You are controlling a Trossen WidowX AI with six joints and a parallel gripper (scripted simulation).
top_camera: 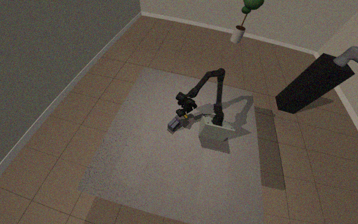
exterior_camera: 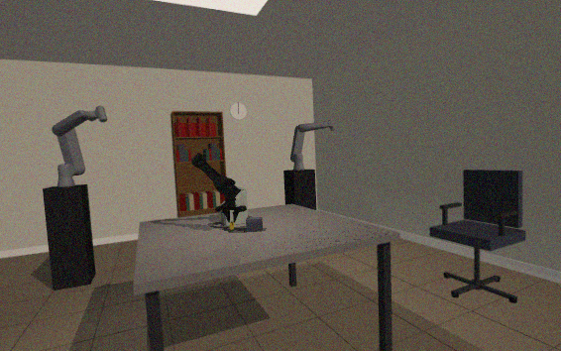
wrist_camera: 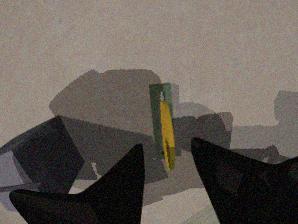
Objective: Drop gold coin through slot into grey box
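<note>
Right now the gold coin is 2 cm below my gripper tip.
</note>
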